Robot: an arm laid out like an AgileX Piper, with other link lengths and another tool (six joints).
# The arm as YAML. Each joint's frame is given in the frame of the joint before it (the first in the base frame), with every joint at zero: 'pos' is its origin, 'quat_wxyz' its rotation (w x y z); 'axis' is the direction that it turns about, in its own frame. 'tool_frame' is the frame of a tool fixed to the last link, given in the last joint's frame.
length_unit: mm
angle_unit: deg
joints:
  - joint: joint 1
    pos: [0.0, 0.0, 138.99]
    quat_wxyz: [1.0, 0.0, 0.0, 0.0]
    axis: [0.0, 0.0, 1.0]
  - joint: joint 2
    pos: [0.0, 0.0, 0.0]
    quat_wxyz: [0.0, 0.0, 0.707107, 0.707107]
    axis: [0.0, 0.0, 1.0]
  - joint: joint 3
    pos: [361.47, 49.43, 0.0]
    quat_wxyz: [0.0, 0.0, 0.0, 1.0]
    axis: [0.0, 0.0, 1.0]
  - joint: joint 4
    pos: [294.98, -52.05, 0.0]
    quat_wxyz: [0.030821, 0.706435, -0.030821, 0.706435]
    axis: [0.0, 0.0, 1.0]
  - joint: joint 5
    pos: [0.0, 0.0, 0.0]
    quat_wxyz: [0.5, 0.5, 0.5, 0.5]
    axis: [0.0, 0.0, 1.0]
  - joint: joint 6
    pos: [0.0, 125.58, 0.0]
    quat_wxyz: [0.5, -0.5, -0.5, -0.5]
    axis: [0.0, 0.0, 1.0]
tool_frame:
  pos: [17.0, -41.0, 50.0]
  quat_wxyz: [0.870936, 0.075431, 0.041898, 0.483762]
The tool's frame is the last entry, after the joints.
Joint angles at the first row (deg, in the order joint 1, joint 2, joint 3, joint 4, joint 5, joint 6):
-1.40 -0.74 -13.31 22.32 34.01 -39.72
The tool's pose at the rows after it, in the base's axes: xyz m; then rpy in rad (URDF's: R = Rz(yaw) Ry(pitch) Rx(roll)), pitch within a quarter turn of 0, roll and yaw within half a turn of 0:
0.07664 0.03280 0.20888 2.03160 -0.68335 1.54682
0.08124 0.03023 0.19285 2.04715 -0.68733 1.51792
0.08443 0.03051 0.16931 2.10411 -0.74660 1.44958
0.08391 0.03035 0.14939 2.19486 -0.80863 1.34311
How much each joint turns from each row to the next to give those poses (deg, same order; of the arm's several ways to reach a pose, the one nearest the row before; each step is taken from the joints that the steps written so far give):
-0.89 0.00 3.14 0.01 -3.20 -0.04
-0.21 0.00 2.89 -0.01 -2.38 0.00
0.00 0.00 3.85 -0.10 -2.34 3.60
0.01 0.01 2.70 -2.49 -0.58 6.80

